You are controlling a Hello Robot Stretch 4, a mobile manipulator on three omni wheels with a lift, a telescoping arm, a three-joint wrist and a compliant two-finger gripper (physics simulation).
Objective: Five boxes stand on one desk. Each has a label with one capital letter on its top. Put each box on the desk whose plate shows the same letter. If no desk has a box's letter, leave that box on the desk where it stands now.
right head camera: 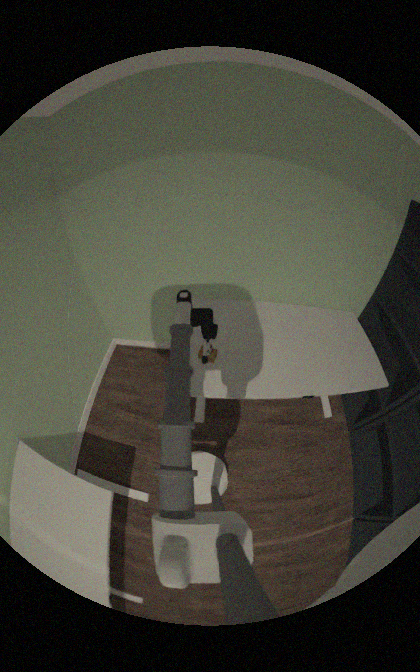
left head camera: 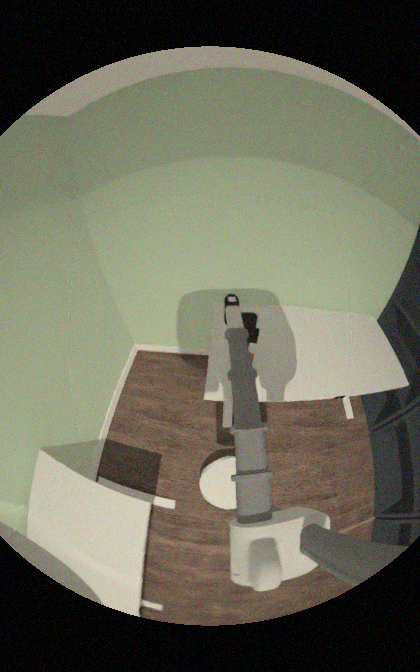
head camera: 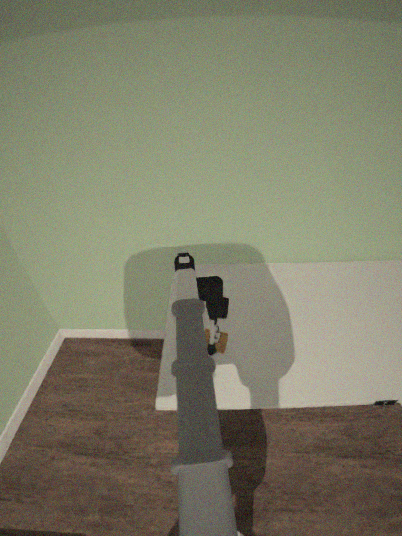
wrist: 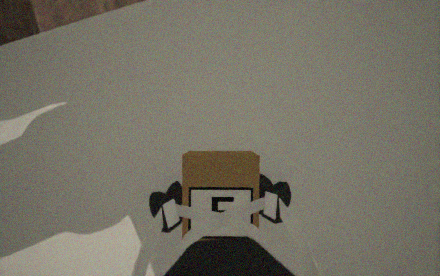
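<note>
My gripper (head camera: 215, 339) (right head camera: 207, 351) (wrist: 219, 193) is shut on an orange-brown box (head camera: 223, 343) (right head camera: 214, 355) (wrist: 221, 169). The fingers press on its two sides in the wrist view, and the white label on its top shows part of a black letter, its lower part hidden by the gripper. In the left head view a sliver of the box shows beside the arm. The box is over the left part of a white desk (head camera: 340, 325) (left head camera: 335, 350) (right head camera: 310, 345) (wrist: 325, 90); I cannot tell the gap beneath it. A dark plate (head camera: 386, 402) at the desk's front edge is unreadable. The other boxes do not show.
A second white desk (left head camera: 90, 530) (right head camera: 60, 530) stands at the lower left. A white round object (left head camera: 216, 482) (right head camera: 204, 482) is between the desks, partly behind my arm. Dark panelled furniture (left head camera: 400, 450) (right head camera: 380, 450) stands at the right. A green wall (head camera: 200, 150) rises behind the first desk.
</note>
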